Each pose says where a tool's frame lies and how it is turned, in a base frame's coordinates. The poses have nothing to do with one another.
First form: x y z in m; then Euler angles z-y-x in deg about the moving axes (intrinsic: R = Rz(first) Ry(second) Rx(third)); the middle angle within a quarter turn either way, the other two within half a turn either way.
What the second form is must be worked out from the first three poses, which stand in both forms.
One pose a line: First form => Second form
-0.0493 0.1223 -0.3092 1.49 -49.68 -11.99 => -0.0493 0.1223 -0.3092 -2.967 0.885 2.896
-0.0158 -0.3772 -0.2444 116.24 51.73 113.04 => -0.0158 -0.3772 -0.2444 0.628 1.816 0.136
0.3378 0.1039 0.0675 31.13 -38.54 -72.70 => 0.3378 0.1039 0.0675 -2.266 1.336 2.306
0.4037 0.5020 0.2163 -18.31 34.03 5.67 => 0.4037 0.5020 0.2163 0.145 0.601 -0.495
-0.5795 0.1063 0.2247 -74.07 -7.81 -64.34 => -0.5795 0.1063 0.2247 -1.722 1.127 0.343
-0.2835 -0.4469 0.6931 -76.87 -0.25 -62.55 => -0.2835 -0.4469 0.6931 -1.576 1.092 0.231
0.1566 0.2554 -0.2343 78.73 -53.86 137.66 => 0.1566 0.2554 -0.2343 2.684 2.022 0.528
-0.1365 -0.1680 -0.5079 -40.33 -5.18 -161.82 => -0.1365 -0.1680 -0.5079 -1.854 2.812 0.599
